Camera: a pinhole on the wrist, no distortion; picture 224 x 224 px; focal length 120.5 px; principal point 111.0 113.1 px. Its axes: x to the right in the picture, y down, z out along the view. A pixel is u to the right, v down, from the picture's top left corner.
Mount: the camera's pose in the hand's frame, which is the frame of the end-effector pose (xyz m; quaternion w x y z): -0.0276 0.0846 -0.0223 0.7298 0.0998 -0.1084 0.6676
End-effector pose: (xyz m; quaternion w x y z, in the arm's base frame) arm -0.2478 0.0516 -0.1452 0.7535 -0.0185 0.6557 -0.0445
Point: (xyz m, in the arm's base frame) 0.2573 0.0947 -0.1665
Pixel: 145.7 85.5
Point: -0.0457 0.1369 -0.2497
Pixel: 168.7 17.8
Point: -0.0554 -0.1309 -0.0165
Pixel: 35.1 126.0
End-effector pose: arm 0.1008 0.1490 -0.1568 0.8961 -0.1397 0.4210 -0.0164
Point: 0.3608 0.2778 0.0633
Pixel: 134.1 108.4
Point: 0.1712 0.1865 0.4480
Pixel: 85.7 200.6
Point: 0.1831 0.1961 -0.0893
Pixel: 95.2 89.9
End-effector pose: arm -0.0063 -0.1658 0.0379 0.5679 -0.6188 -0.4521 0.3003
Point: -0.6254 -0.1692 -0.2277
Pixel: 150.9 168.9
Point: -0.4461 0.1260 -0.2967
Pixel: 187.8 102.2
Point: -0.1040 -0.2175 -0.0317
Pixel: 93.0 185.8
